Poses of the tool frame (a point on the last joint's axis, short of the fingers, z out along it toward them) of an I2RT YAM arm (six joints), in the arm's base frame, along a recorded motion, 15 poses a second.
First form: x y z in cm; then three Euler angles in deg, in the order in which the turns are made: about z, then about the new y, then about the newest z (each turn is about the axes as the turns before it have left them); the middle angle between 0 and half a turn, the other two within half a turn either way.
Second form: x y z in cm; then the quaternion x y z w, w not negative. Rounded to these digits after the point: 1 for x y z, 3 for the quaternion.
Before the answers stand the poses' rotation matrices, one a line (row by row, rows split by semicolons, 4 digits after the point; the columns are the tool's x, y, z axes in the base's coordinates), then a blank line. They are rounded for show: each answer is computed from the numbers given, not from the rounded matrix.
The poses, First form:
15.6 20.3 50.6 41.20 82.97 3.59
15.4 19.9 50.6 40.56 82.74 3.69
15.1 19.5 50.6 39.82 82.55 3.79
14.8 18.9 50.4 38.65 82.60 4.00
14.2 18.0 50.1 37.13 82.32 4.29
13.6 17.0 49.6 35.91 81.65 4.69
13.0 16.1 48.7 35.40 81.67 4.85
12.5 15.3 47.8 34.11 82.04 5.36
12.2 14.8 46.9 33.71 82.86 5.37
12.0 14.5 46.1 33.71 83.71 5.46
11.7 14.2 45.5 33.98 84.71 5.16
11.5 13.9 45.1 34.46 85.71 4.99
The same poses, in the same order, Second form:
0.0507 -0.6632 0.7468; 0.1276 0.7459 0.6537; -0.9905 0.0621 0.1224
0.0540 -0.6551 0.7536; 0.1309 0.7529 0.6450; -0.9899 0.0638 0.1264
0.0570 -0.6456 0.7616; 0.1336 0.7609 0.6350; -0.9894 0.0655 0.1297
0.0568 -0.6301 0.7745; 0.1347 0.7735 0.6194; -0.9893 0.0692 0.1288
0.0611 -0.6099 0.7901; 0.1401 0.7890 0.5982; -0.9883 0.0741 0.1336
0.0693 -0.5942 0.8014; 0.1511 0.8003 0.5803; -0.9861 0.0809 0.1452
0.0687 -0.5872 0.8065; 0.1525 0.8051 0.5732; -0.9859 0.0837 0.1449
0.0618 -0.5690 0.8200; 0.1547 0.8171 0.5554; -0.9860 0.0925 0.1385
0.0510 -0.5622 0.8254; 0.1465 0.8218 0.5507; -0.9879 0.0929 0.1243
0.0379 -0.5611 0.8268; 0.1397 0.8223 0.5516; -0.9895 0.0946 0.1096
0.0259 -0.5635 0.8257; 0.1259 0.8212 0.5565; -0.9917 0.0896 0.0922
0.0122 -0.5691 0.8222; 0.1139 0.8177 0.5642; -0.9934 0.0867 0.0748

15.6 20.3 50.6 -0.214 0.627 0.285 0.693
15.4 19.9 50.6 -0.209 0.627 0.283 0.695
15.1 19.5 50.6 -0.204 0.627 0.279 0.698
14.8 18.9 50.4 -0.197 0.630 0.273 0.700
14.2 18.0 50.1 -0.186 0.631 0.266 0.704
13.6 17.0 49.6 -0.176 0.630 0.263 0.710
13.0 16.1 48.7 -0.172 0.631 0.260 0.710
12.5 15.3 47.8 -0.163 0.636 0.255 0.710
12.2 14.8 46.9 -0.162 0.642 0.251 0.707
12.0 14.5 46.1 -0.163 0.647 0.250 0.702
11.7 14.2 45.5 -0.168 0.653 0.248 0.696
11.5 13.9 45.1 -0.173 0.658 0.247 0.690

